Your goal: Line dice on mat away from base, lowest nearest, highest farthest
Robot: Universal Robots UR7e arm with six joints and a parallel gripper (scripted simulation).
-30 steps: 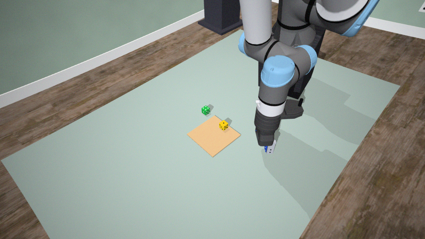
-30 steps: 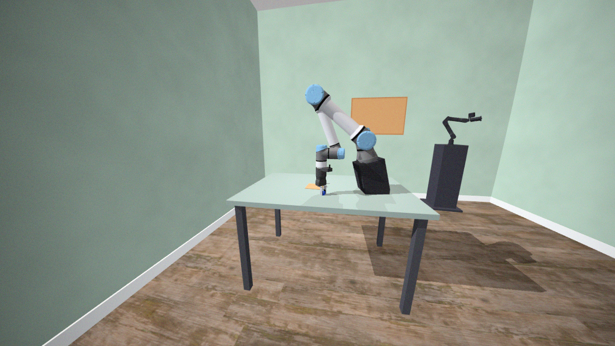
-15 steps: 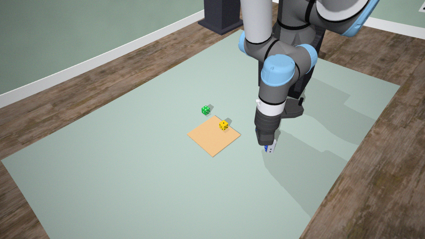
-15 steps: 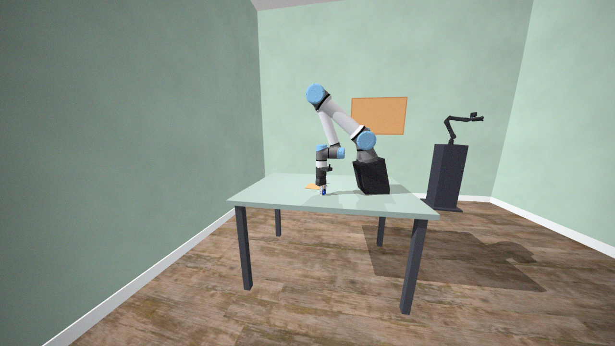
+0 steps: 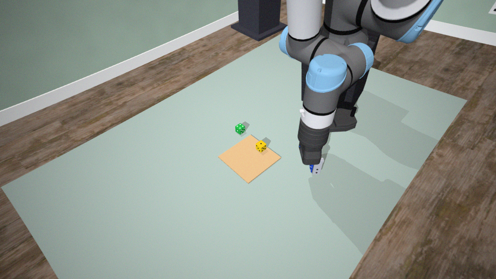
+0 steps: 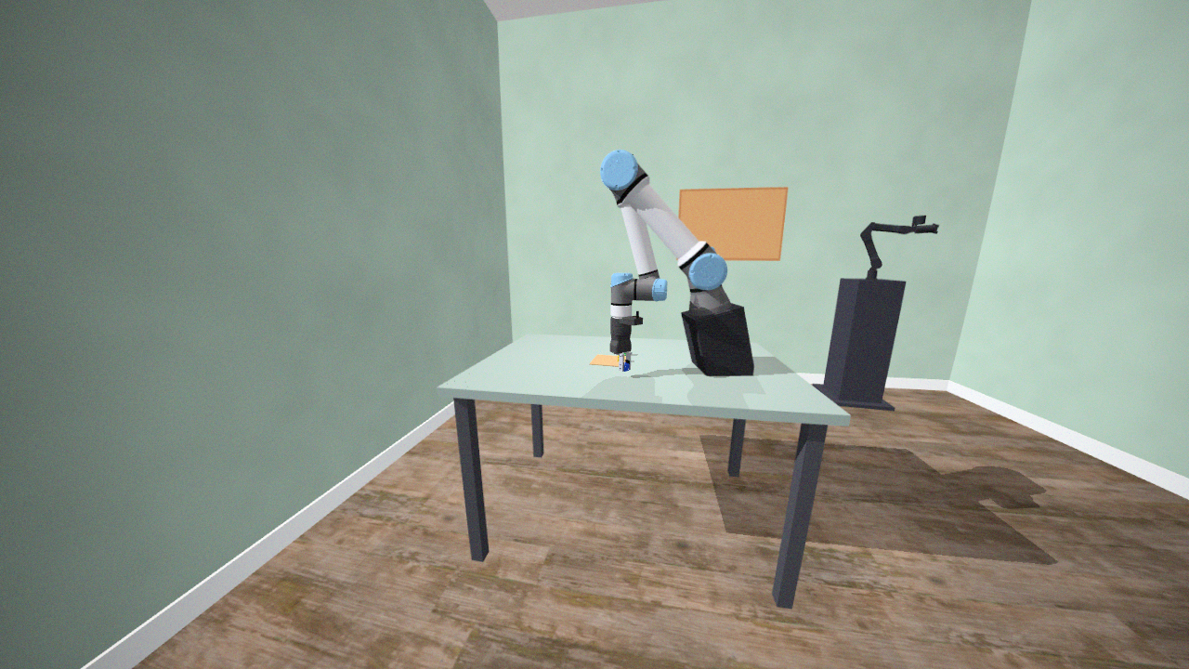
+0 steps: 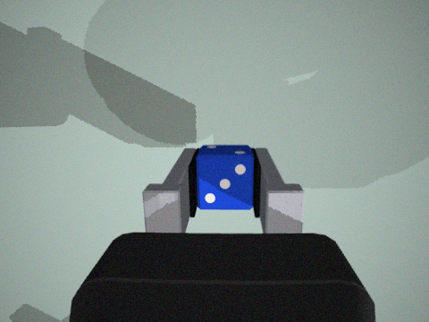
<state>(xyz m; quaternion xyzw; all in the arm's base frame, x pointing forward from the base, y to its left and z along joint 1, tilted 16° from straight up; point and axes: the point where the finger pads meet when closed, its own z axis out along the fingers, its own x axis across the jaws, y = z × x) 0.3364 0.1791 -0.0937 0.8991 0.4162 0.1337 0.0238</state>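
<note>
The orange mat lies 90 mm ahead of my hand, 180 mm to the right of it and 40 mm below it. The rest, counted from my hand: yellow die: 40 mm ahead, 180 mm to the right, 30 mm below; then blue die: 10 mm below; then green die: 30 mm ahead, 290 mm to the right, 30 mm below.
</note>
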